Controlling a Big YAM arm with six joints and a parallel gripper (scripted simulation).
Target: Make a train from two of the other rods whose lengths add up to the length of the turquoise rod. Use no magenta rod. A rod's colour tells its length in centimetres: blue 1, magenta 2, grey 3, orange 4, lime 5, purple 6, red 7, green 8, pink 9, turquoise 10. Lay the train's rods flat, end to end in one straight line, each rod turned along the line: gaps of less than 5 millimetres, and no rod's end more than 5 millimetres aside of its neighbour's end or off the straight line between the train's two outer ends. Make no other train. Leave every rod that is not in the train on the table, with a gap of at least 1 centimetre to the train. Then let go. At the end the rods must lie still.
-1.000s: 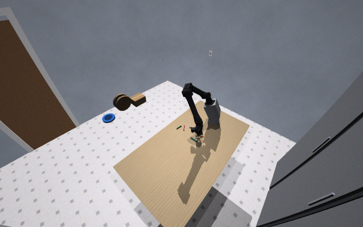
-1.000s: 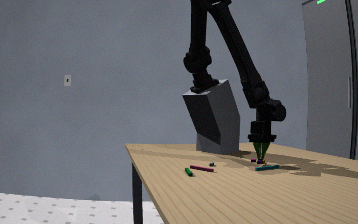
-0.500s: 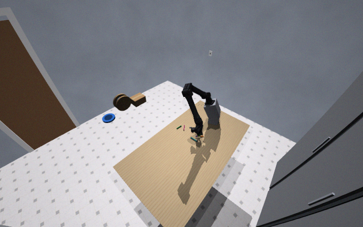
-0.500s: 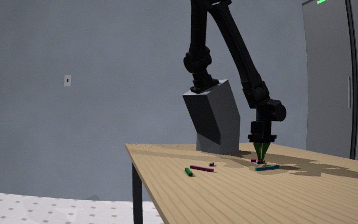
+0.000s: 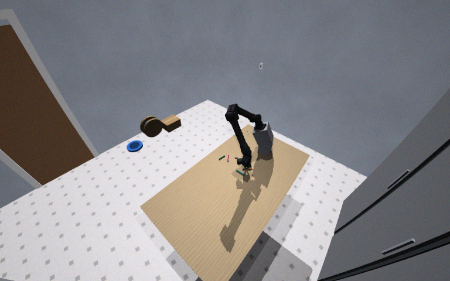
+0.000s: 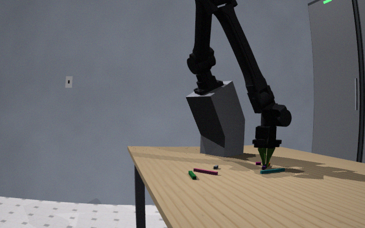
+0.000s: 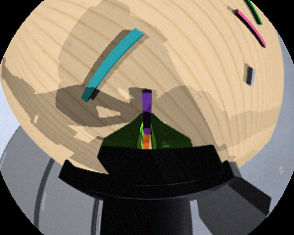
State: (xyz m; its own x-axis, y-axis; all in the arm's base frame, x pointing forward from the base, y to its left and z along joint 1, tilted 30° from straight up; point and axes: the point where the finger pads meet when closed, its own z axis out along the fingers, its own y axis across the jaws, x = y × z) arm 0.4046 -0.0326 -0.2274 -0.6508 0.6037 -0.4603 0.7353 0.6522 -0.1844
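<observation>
Right now my hand is 10 mm to the left of the purple rod and 10 mm above it. Round my hand: orange rod (30 mm to the left, 30 mm behind, 10 mm below); then magenta rod (70 mm behind, 10 mm to the left, 10 mm below); then turquoise rod (80 mm ahead, 20 mm to the right, 10 mm below).
</observation>
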